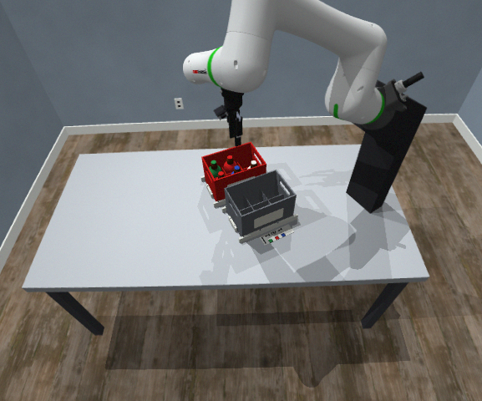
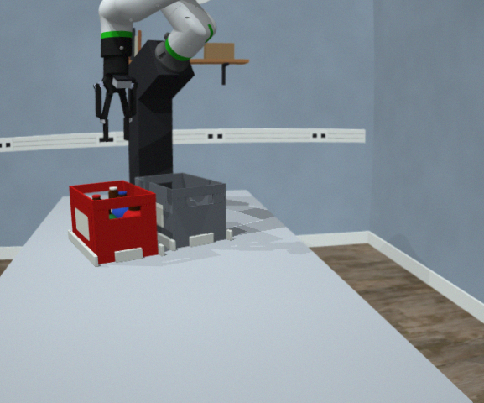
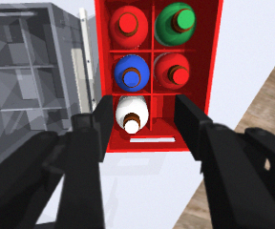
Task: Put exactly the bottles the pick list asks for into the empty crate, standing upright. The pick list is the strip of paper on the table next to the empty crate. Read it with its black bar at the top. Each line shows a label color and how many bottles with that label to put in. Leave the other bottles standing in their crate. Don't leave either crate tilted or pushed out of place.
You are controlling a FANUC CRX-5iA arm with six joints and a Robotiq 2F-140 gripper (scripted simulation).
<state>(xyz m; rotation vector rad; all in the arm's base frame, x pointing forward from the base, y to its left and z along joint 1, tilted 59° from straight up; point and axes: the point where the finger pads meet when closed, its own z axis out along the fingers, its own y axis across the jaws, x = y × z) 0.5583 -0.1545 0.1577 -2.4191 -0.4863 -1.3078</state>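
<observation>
Right now the green-label bottle is 26 cm below my hand, 12 cm ahead of it and 1 cm to the left of it. From my hand the other things lie so: red crate 26 cm below, 2 cm to the right, 2 cm ahead; red bottle 26 cm below, 5 cm to the right, 5 cm ahead; blue-label bottle 26 cm below, 1 cm to the left, 1 cm behind.
</observation>
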